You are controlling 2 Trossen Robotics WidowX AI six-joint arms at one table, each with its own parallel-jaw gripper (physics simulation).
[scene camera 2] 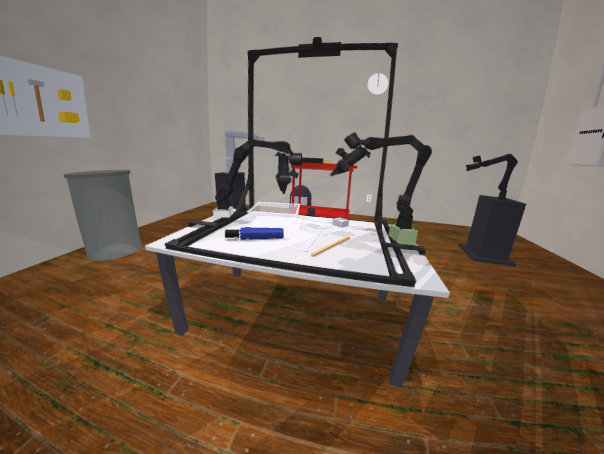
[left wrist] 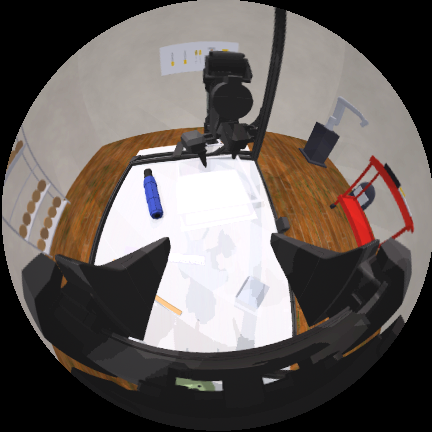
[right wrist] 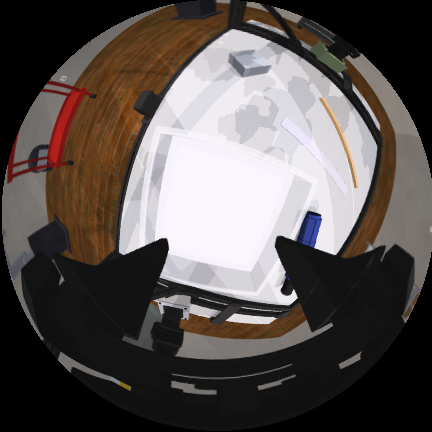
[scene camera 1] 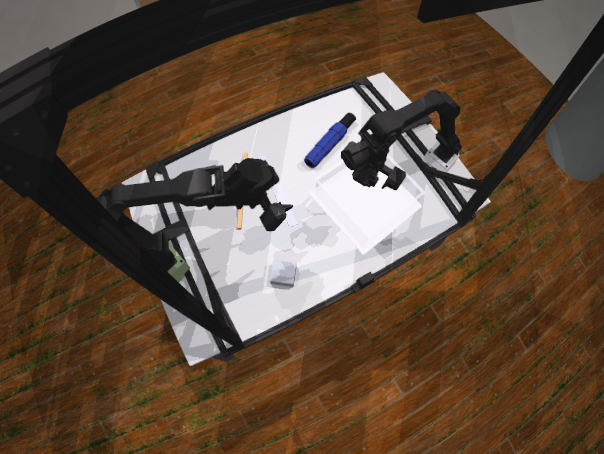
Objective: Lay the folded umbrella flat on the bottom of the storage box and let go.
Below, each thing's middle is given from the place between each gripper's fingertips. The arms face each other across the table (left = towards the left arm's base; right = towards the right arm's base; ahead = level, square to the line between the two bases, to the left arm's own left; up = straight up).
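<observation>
From my right gripper: small grey block [right wrist: 249, 62] 11 cm behind, 33 cm to the left, 17 cm below; ruler [right wrist: 286, 122] 18 cm ahead, 23 cm to the left, 18 cm below. Storage box [scene camera 1: 366, 213]: right gripper 2 cm short of it, 3 cm to the left of it, 14 cm above it.
From my left hand: storage box 30 cm to the right, 25 cm below, 2 cm ahead; ruler 30 cm below, 18 cm ahead, 4 cm to the right. Small grey block: left hand 28 cm above it, 11 cm past it, 6 cm to the right of it. By its middle, small grey block nearer to my left hand than to my right gripper.
</observation>
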